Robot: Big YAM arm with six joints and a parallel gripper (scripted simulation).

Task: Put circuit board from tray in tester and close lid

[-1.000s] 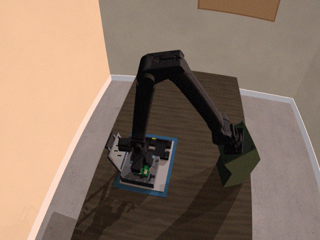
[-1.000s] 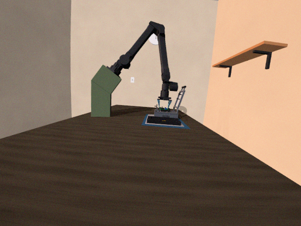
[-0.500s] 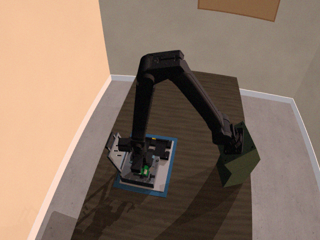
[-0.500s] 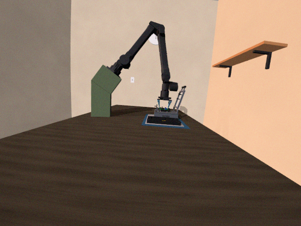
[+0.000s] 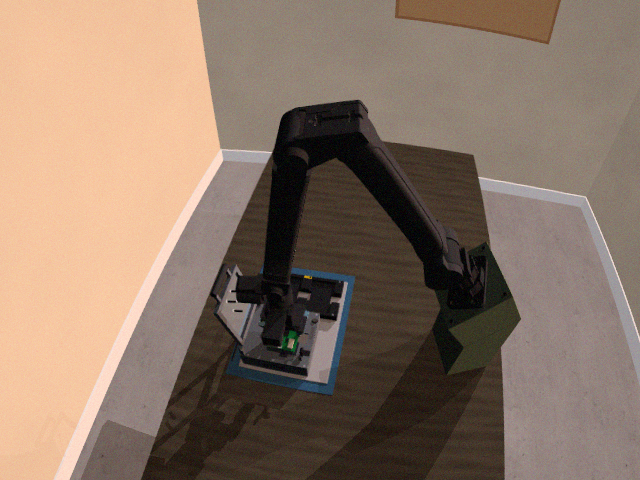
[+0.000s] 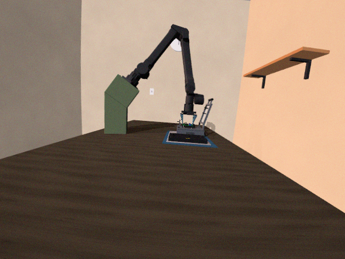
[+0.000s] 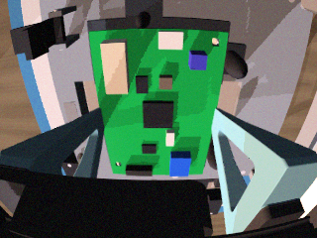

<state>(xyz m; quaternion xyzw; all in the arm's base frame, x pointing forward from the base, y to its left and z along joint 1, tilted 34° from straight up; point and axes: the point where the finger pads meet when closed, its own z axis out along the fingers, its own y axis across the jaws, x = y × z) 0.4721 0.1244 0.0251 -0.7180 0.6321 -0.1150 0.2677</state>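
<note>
Now: hand right at the green circuit board. From my hand the other things lie so: black latch hook (70 mm behind, 40 mm to the left); then tester lid (120 mm ahead, 30 mm to the left, 100 mm above).
</note>
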